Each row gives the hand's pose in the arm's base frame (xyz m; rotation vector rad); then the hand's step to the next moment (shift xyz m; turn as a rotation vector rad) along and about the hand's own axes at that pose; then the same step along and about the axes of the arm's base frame.
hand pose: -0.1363 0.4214 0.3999 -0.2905 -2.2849 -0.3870
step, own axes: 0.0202 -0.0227 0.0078 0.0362 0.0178 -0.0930
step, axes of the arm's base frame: -0.0261 -0.0165 0.0057 0.0441 -0.0142 0.0902
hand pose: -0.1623 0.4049 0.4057 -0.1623 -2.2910 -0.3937
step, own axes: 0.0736 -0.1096 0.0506 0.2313 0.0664 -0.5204
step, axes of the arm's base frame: -0.1112 -0.0872 -0.0037 0.2192 -0.1112 0.5180
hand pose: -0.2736 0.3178 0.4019 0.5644 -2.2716 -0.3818
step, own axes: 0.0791 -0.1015 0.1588 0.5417 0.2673 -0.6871
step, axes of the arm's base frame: -0.1371 -0.1112 -0.1031 0.0925 -0.1116 0.9033
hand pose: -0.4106 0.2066 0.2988 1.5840 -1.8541 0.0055
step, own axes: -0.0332 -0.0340 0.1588 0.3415 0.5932 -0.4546
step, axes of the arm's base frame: -0.0474 -0.0470 -0.1517 -0.3016 0.0474 0.7629
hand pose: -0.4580 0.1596 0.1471 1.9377 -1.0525 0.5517
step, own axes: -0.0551 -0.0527 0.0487 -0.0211 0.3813 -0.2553
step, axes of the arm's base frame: 0.0131 0.0003 -0.0895 -0.3267 0.1114 0.3031
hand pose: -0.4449 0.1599 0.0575 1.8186 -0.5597 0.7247
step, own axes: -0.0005 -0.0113 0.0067 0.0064 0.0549 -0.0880
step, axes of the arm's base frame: 0.0087 -0.0024 -0.0095 -0.0514 0.0639 0.0639
